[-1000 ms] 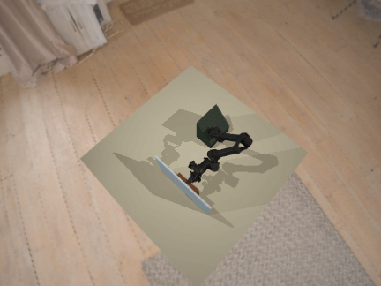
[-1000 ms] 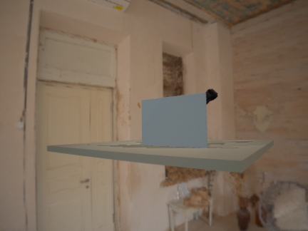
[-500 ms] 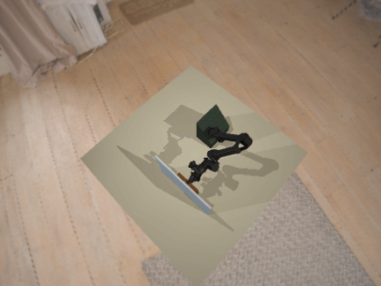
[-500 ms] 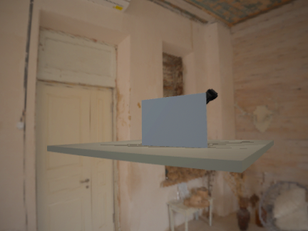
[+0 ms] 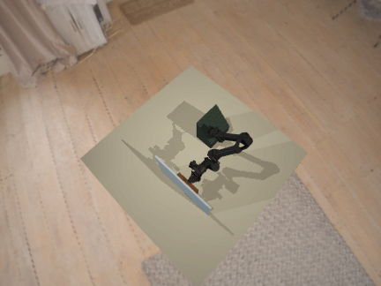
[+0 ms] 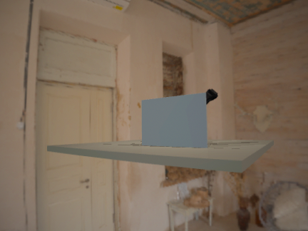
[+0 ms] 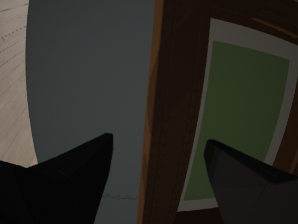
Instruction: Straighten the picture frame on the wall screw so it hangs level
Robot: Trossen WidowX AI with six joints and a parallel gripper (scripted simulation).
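My gripper tip is now 5 cm above the picture frame and 1 cm short of it. Also, from my gripper tip: grey-blue wall panel (7 cm below, 2 cm to the right, 2 cm ahead).
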